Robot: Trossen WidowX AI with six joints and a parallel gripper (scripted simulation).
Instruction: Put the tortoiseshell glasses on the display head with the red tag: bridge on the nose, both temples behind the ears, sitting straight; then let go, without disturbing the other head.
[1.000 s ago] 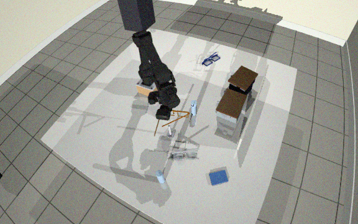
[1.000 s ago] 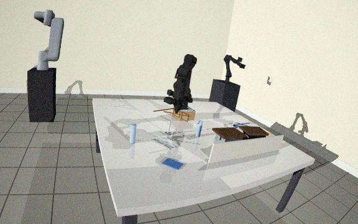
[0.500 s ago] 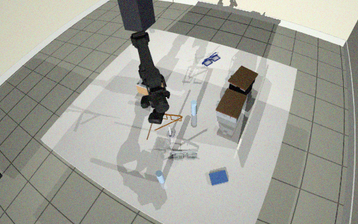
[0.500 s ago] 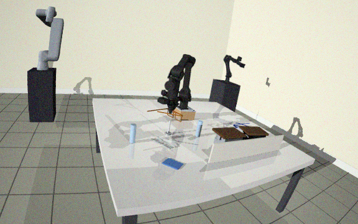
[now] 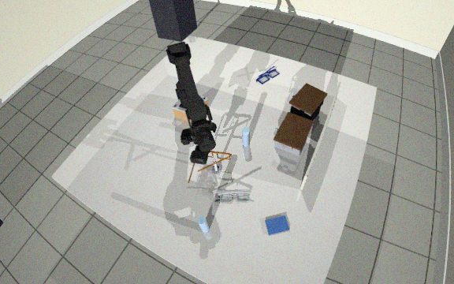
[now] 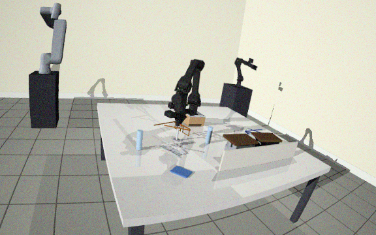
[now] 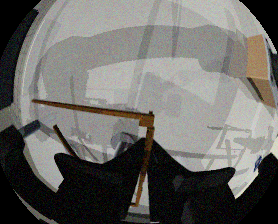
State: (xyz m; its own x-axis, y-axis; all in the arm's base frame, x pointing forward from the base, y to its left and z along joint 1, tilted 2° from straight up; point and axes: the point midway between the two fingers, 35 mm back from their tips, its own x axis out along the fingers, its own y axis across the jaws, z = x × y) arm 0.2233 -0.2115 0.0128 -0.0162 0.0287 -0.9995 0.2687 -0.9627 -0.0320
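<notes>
Right now my gripper tip is 5 cm short of the grey post, 2 cm to the left of it and 4 cm above it. Also, from my gripper tip: blue flat square 37 cm ahead, 14 cm to the right, 6 cm below; then low white panel 41 cm ahead, 34 cm to the left, 1 cm below.
</notes>
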